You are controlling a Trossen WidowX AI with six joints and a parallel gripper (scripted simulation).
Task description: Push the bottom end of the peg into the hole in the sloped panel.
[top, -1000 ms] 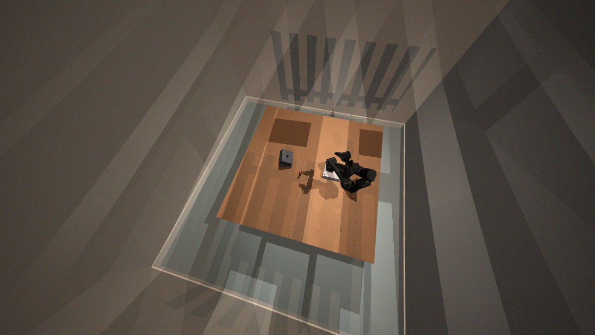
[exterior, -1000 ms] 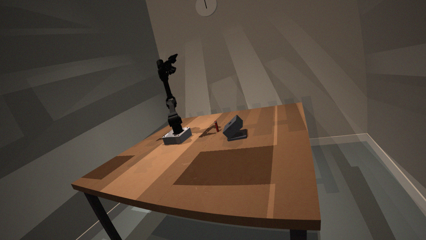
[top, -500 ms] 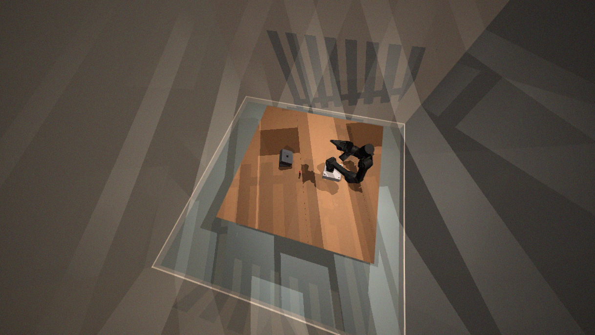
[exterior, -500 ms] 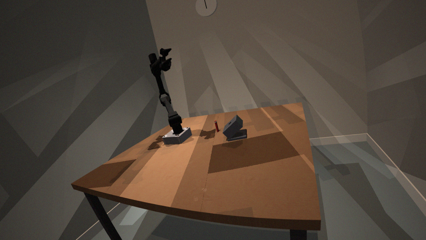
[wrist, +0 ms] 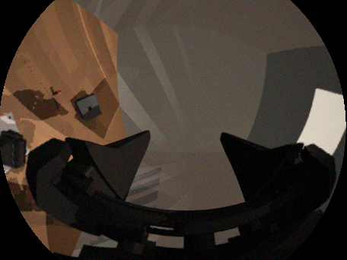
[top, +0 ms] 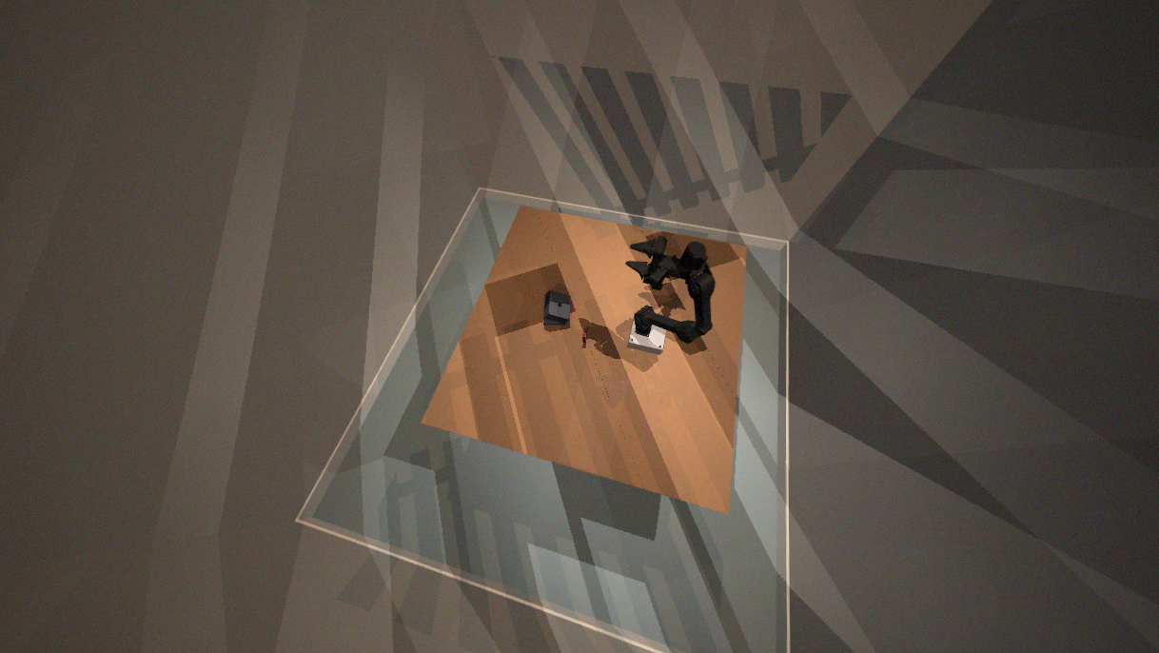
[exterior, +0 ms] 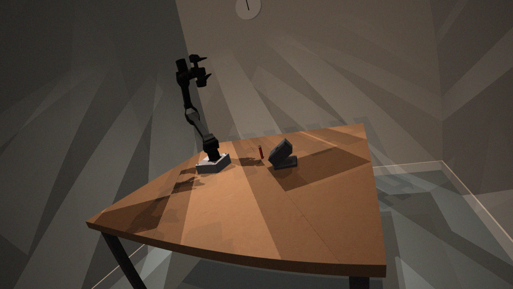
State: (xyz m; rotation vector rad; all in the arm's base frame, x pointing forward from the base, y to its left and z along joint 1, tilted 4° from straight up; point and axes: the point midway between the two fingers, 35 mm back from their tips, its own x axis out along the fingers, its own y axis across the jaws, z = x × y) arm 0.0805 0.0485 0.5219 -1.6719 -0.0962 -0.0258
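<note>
Now: gripper tip 120 mm short of the red peg, 110 mm to the right of it and 530 mm above it. The rest, counted from my gripper tip: dark grey sloped panel 300 mm ahead, 520 mm below.
</note>
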